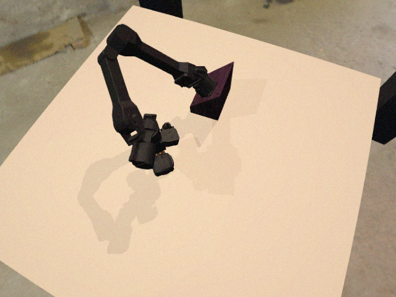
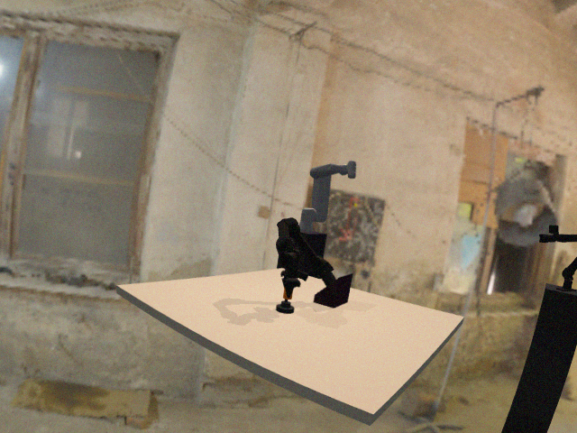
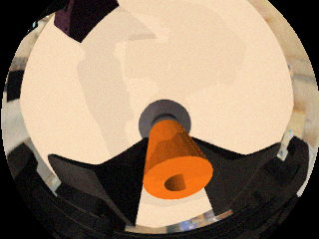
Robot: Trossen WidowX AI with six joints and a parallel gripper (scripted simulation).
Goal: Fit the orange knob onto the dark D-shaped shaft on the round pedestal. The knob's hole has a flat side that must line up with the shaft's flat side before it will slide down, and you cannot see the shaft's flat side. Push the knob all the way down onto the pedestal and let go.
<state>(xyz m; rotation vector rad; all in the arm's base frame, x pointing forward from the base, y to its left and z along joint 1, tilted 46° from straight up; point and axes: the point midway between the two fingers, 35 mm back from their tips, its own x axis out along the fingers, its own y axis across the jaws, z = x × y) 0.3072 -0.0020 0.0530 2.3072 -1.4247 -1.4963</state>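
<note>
The orange knob lies 20 mm above my gripper tip. The rest, counted from my gripper tip: round pedestal (40 mm below).
</note>
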